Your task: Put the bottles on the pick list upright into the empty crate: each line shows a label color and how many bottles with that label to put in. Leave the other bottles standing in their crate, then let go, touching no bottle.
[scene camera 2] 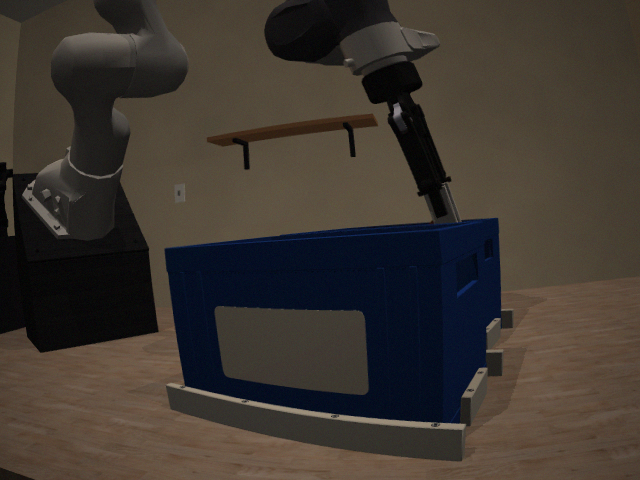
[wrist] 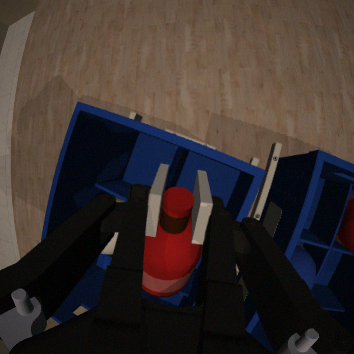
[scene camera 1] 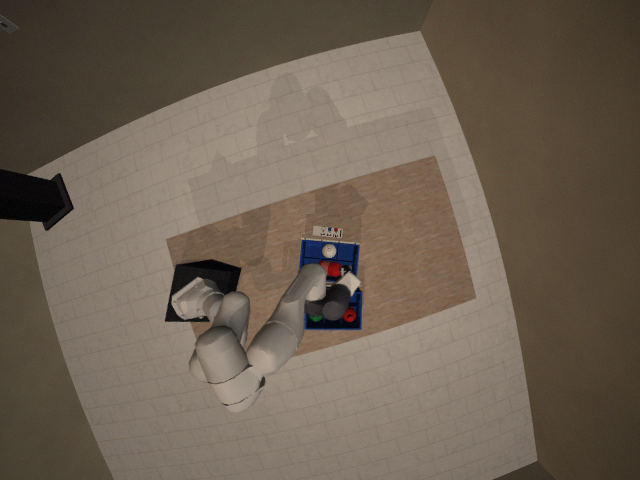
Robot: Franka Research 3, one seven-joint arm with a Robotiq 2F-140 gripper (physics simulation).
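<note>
My gripper (scene camera 1: 344,270) (scene camera 2: 444,204) (wrist: 180,182) is slanted and shut on the neck of a red bottle (scene camera 1: 332,269) (wrist: 170,255), just under its red cap. The bottle leans, with its body down between the walls of the crate beside the pick list (scene camera 1: 303,253) (wrist: 150,131); its base is hidden. A white-topped bottle (scene camera 1: 329,251) stands in that crate. The pick list (scene camera 1: 327,231) has white, blue and red marks; its numbers are too small to read. The other crate (scene camera 1: 360,322) (wrist: 311,185) holds a red bottle (scene camera 1: 349,314) (wrist: 347,225), a green one (scene camera 1: 315,316) and a blue one (wrist: 302,265).
Thin dividers split both crates into compartments. A pale strip (wrist: 270,180) runs between the crates. In scene camera 2 a blue crate wall (scene camera 2: 305,273) stands behind a pale rail (scene camera 2: 310,418) and hides the crates' contents. My arm covers part of the second crate in scene camera 1.
</note>
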